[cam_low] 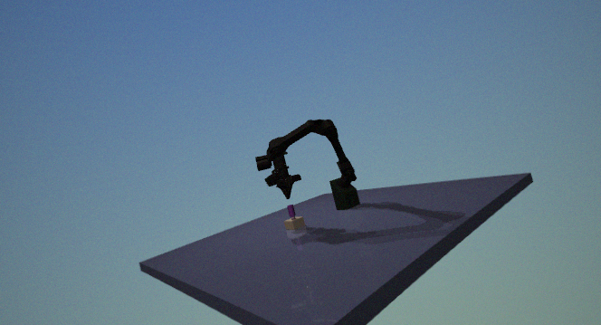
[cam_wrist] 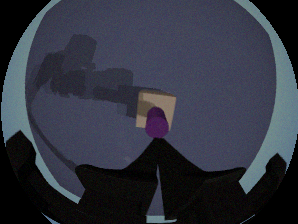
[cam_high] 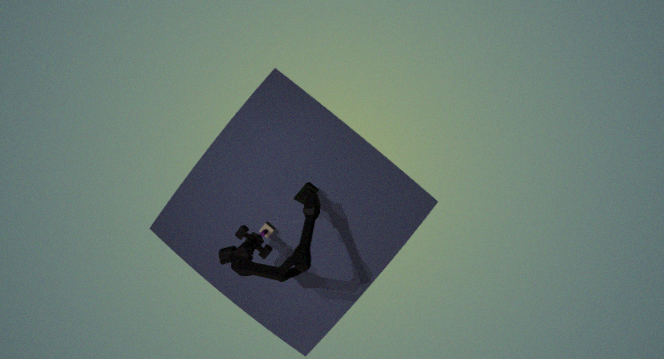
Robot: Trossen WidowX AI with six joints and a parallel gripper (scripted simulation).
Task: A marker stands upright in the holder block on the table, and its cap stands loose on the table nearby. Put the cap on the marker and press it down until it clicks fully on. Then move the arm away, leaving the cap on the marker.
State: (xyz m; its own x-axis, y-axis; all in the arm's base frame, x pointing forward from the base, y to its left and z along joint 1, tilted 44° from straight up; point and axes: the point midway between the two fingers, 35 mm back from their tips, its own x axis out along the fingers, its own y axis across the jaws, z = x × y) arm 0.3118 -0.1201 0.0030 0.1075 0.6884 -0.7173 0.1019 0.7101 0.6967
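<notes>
The purple cap is 50 mm below my gripper tip. Also, from my gripper tip: cream holder block (110 mm below).
</notes>
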